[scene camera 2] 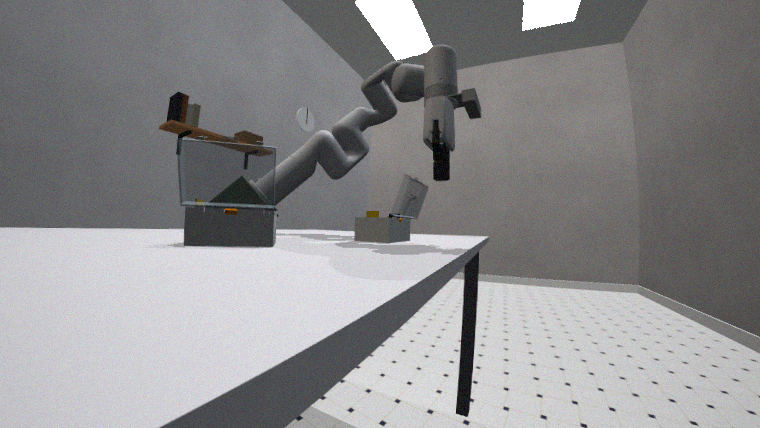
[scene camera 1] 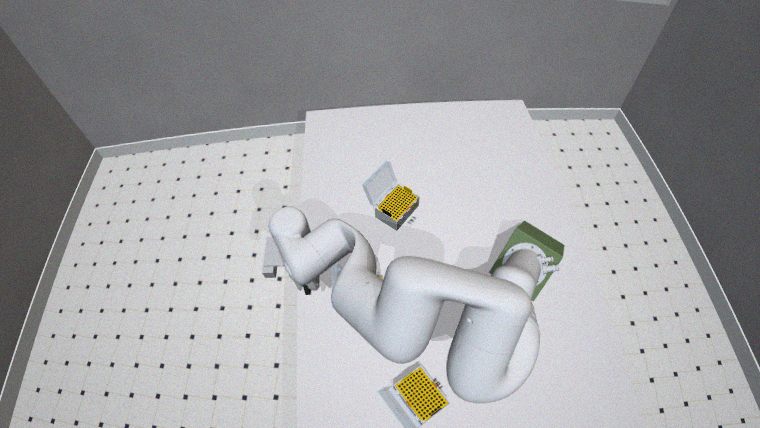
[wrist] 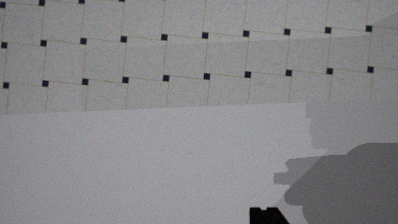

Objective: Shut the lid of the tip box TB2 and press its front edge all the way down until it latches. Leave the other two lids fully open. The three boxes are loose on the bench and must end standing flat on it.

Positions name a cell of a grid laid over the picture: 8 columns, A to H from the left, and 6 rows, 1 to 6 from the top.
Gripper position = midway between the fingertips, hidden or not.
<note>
In view: the gripper (scene camera 2: E3) and a tip box (scene camera 2: C3).
The tip box shows as well in scene camera 1 (scene camera 1: E3). The wrist view misses the tip box: it is out of frame.
</note>
